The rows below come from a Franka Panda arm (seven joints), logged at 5 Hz.
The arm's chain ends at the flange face. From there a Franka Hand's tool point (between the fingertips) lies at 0.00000 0.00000 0.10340 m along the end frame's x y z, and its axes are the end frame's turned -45 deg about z.
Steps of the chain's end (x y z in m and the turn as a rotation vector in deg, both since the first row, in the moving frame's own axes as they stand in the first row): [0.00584 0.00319 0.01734 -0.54 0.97 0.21]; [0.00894 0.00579 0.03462 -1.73 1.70 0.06]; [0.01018 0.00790 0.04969 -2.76 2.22 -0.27]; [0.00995 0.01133 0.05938 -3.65 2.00 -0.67]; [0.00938 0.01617 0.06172 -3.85 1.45 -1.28]
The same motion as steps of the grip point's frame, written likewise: [0.00242 0.00831 0.01732 -1.07 0.30 0.21]; [0.00219 0.01479 0.03453 -2.43 -0.02 0.06]; [0.00094 0.01914 0.04949 -3.52 -0.38 -0.27]; [-0.00304 0.02226 0.05911 -4.00 -1.17 -0.67]; [-0.00779 0.02486 0.06145 -3.75 -1.70 -1.28]
